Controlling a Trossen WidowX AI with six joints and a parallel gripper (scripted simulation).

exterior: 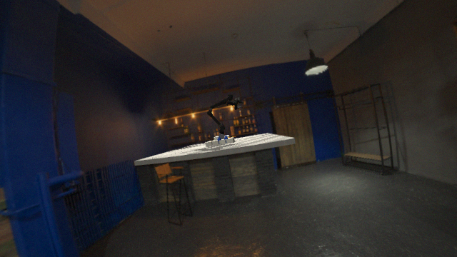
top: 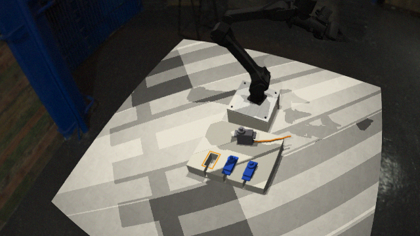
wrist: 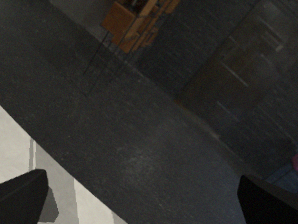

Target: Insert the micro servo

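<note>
Right now the white deck is 420 mm below my gripper tip, 320 mm ahead of it and 260 mm to the right of it.
</note>
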